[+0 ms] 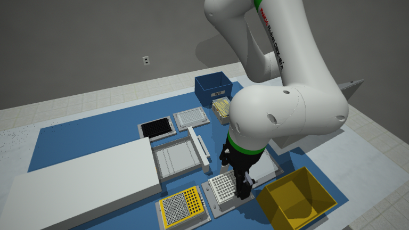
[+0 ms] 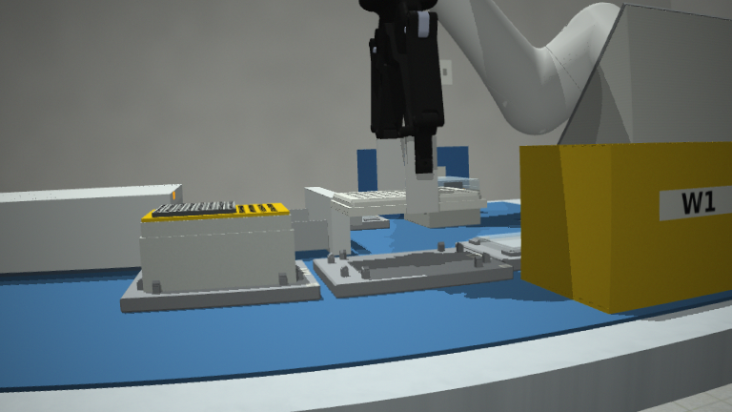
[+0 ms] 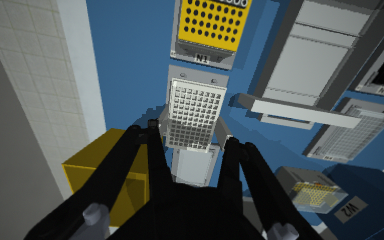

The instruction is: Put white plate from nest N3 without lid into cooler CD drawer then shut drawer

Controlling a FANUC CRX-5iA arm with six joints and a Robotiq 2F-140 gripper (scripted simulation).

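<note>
Now: hand 14 cm short of the drawer, 20 cm to the left of it and 7 cm above it. From my hand the other things lie so: clear lid 17 cm behind, 2 cm to the right, 7 cm below; then white plate 2 cm below; then yellow tip box 17 cm ahead, 2 cm to the right, 4 cm below.
</note>
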